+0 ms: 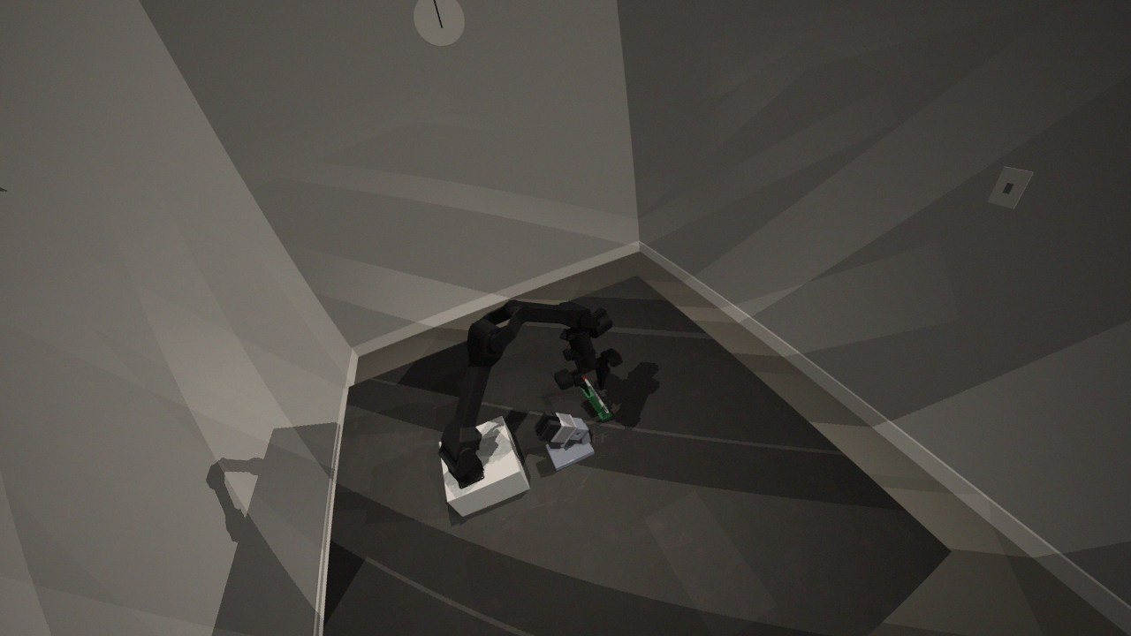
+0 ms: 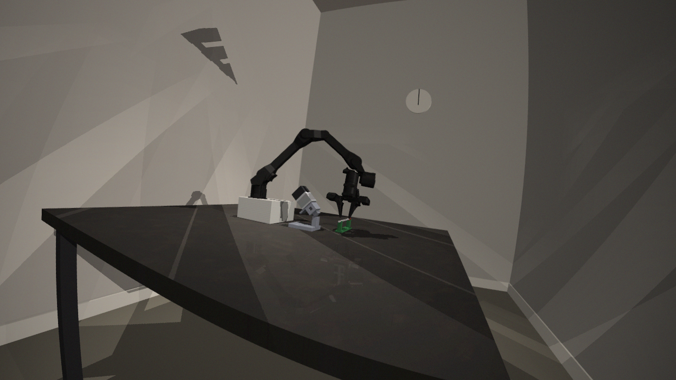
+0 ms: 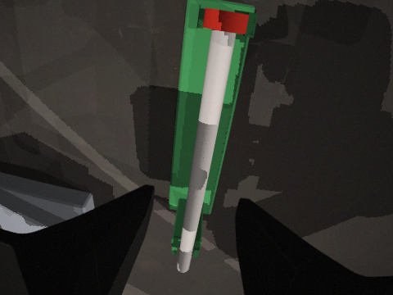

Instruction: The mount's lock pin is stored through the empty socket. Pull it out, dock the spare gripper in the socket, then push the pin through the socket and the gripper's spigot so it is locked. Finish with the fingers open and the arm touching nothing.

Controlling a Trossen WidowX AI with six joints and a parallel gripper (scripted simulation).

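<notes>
My gripper tip is now 10 mm to the right of the green cradle and 30 mm above it. From my gripper tip the other things lie so: spare gripper 140 mm behind, 100 mm to the right, 60 mm above; then grey mount 120 mm behind, 100 mm to the right.
</notes>
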